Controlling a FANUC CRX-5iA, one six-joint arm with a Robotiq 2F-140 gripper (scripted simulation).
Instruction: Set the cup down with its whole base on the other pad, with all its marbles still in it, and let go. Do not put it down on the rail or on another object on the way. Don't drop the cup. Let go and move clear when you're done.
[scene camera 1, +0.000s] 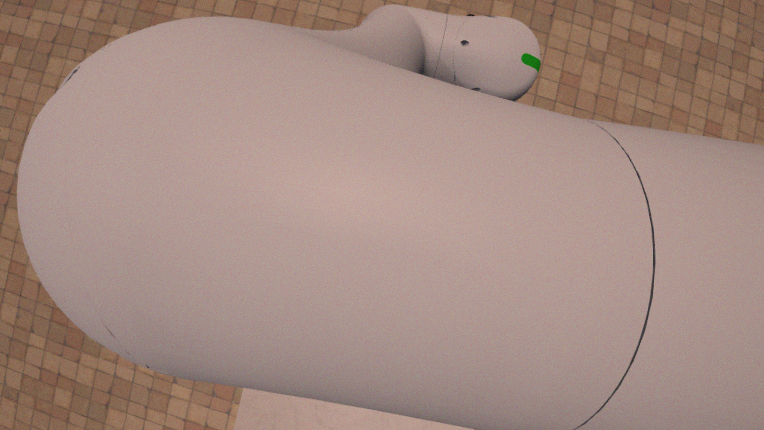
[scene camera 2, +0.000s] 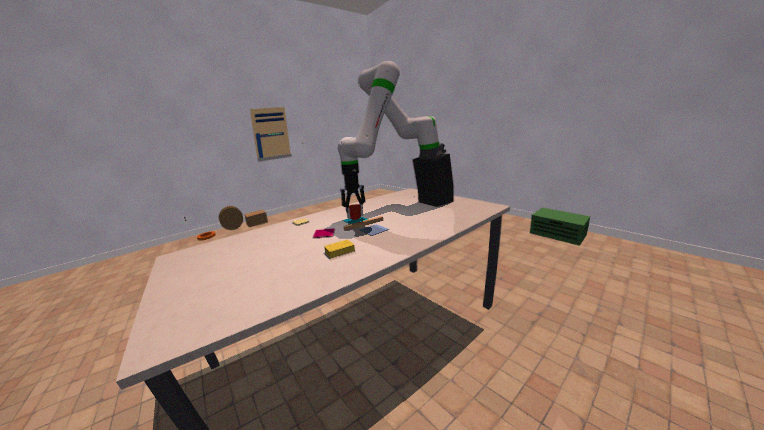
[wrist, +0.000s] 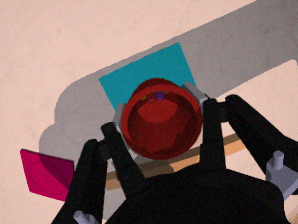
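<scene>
My gripper (wrist: 156, 102) in view. Red cup (wrist: 160, 130), wooden rail (wrist: 156, 167) too.
</scene>
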